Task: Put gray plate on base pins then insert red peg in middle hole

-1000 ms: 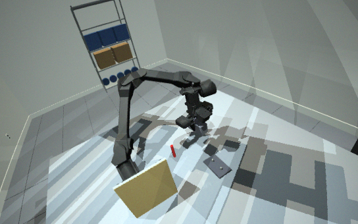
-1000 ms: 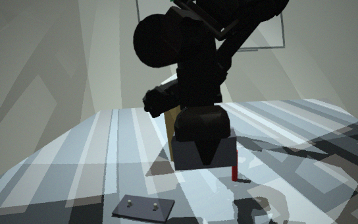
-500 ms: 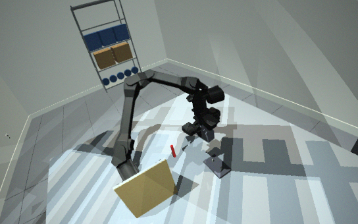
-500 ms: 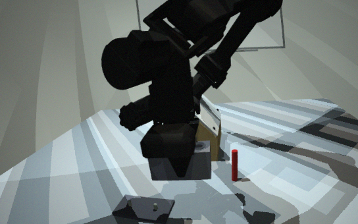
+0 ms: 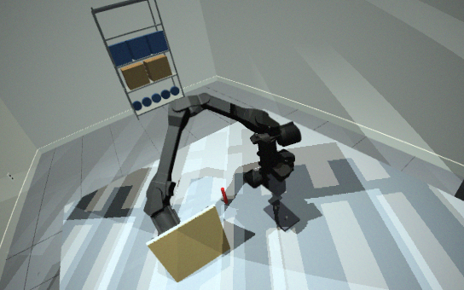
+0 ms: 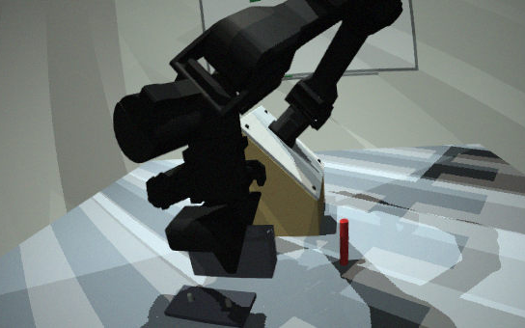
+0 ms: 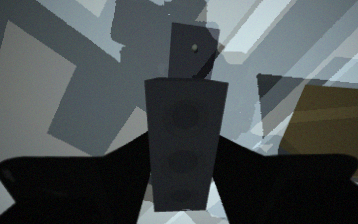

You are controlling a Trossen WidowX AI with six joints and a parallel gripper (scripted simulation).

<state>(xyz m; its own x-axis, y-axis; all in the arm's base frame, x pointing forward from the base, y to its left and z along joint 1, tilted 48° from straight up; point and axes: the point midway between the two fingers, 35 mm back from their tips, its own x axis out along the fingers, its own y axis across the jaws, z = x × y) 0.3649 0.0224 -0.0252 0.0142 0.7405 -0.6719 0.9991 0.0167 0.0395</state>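
The base is 2 cm behind my gripper tip, 6 cm to the right of it and 9 cm below it. Round my gripper tip: red peg 14 cm behind, 13 cm to the left, 6 cm below; gray plate 3 cm above.
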